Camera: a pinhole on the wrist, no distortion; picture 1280 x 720 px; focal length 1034.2 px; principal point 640.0 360.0 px. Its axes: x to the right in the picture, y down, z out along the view. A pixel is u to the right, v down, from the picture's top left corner.
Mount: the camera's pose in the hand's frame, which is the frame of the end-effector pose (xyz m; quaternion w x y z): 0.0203 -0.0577 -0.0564 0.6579 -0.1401 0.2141 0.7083
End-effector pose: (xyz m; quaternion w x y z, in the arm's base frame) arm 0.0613 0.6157 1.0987 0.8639 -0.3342 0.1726 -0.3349
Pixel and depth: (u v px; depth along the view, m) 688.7 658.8 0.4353
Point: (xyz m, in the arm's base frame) 0.2592 0.9077 1.2226
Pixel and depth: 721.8 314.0 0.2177
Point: 0.1885 0.6758 1.1394
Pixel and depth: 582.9 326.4 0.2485
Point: 0.2076 0.6857 1.1775
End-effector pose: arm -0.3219 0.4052 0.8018 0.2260 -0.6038 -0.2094 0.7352
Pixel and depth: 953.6 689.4 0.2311
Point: -0.4416 0.2860 0.7899
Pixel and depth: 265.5 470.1 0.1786
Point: -0.4533 0.4363 0.8243
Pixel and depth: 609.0 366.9 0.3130
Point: -0.5529 0.3537 0.7560
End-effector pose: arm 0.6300 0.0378 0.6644 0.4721 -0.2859 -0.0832 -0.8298
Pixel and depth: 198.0 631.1 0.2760
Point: 0.7111 0.1677 0.8633
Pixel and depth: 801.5 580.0 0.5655
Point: 1.0556 0.0915 0.9276
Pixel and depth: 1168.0 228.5 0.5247
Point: 1.0544 -0.1668 0.8814
